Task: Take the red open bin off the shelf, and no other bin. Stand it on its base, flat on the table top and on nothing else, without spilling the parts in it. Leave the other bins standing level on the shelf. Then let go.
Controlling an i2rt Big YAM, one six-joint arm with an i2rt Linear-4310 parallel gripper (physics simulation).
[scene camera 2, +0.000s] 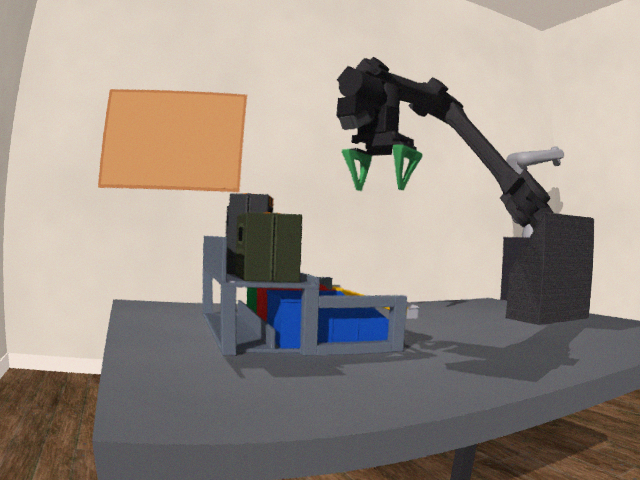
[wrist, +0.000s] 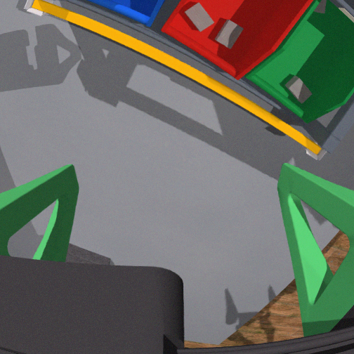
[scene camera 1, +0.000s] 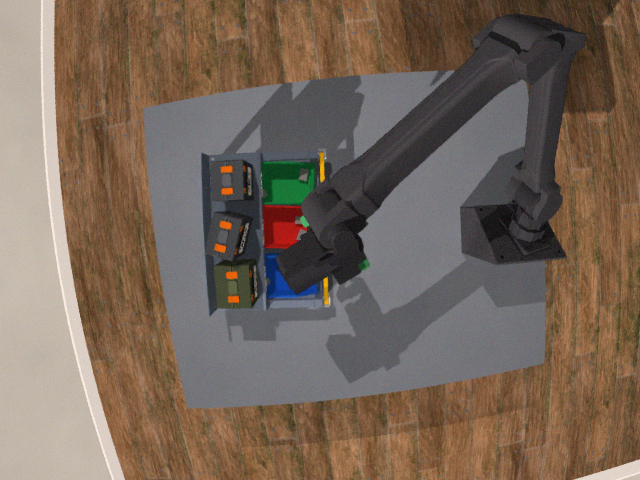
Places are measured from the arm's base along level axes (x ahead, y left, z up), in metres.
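Where they show: gripper, fingertip midpoint: (scene camera 2: 379,190); arm's base, origin of the base link: (scene camera 2: 556,241) (scene camera 1: 523,234).
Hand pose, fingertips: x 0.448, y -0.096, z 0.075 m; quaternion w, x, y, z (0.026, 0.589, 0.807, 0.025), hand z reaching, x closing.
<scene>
Each offset is from my fingertips to the top centre of the thing. "*": to the spot under its first point. Level surfaces: height alone.
The red open bin @[0.112 m ahead, 0.042 m right, 0.173 m down] (scene camera 1: 279,227) (scene camera 2: 262,304) (wrist: 267,30) stands in the shelf (scene camera 1: 205,206) (scene camera 2: 310,320), between the green bin @[0.093 m ahead, 0.147 m right, 0.173 m down] (scene camera 1: 284,188) (wrist: 300,60) and the blue bin @[0.137 m ahead, 0.077 m left, 0.173 m down] (scene camera 1: 273,285) (scene camera 2: 356,328) (wrist: 136,7). Two grey parts, one block (wrist: 198,17) and another block (wrist: 229,34), lie in the red bin near its front. My gripper (scene camera 2: 380,189) (wrist: 177,175) is open and empty, fingers pointing down, high above the table top @[0.254 m down] (scene camera 2: 206,408) (wrist: 150,200). In the wrist view the red bin is ahead of the fingers, beyond the yellow bar. The arm hides part of the red and blue bins in the overhead view.
The yellow bar @[* 0.019 m back, 0.160 m right, 0.189 m down] (scene camera 1: 322,167) (wrist: 190,75) runs along the shelf's front. On the upper deck stand two dark grey cases @[0.184 m ahead, 0.168 m right, 0.030 m down] (scene camera 1: 231,179) @[0.217 m ahead, 0.055 m right, 0.020 m down] (scene camera 1: 225,236), one turned askew, and an olive case @[0.233 m ahead, 0.058 m left, 0.055 m down] (scene camera 1: 235,284) (scene camera 2: 271,248). They rise well above the bins. The arm's base block (scene camera 2: 563,268) stands opposite the shelf.
</scene>
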